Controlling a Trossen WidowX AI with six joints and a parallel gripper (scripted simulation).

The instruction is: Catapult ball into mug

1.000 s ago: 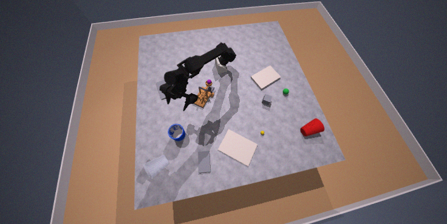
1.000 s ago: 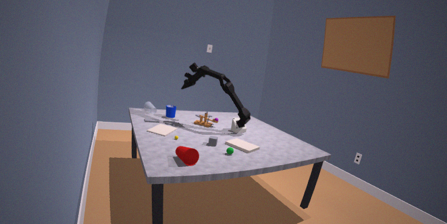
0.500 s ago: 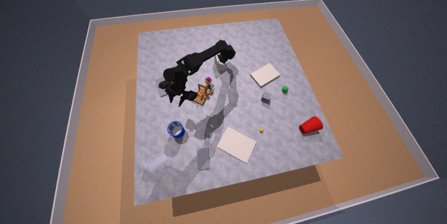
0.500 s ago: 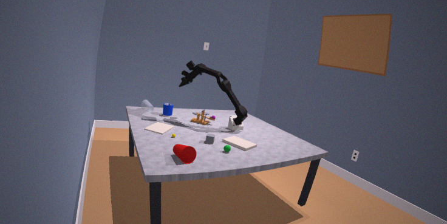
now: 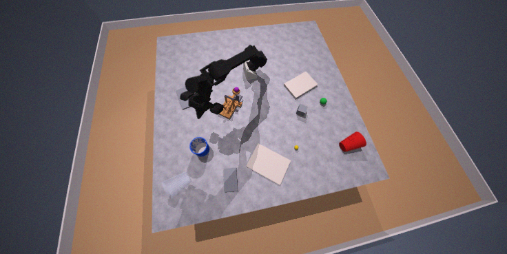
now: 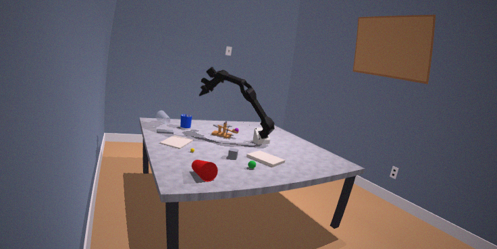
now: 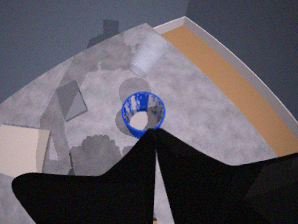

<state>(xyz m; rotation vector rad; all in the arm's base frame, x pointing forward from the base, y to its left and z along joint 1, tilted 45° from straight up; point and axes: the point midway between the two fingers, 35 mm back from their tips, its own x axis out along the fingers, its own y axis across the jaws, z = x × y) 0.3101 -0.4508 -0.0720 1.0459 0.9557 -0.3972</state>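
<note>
Now: gripper tip 21 cm past the purple ball, 24 cm to the right of it and 21 cm above it. From my gripper tip the other things lie so: blue mug 7 cm ahead, 6 cm to the right, 24 cm below; wooden catapult 16 cm behind, 21 cm to the left, 22 cm below; yellow ball 24 cm ahead, 46 cm to the left, 26 cm below.
</note>
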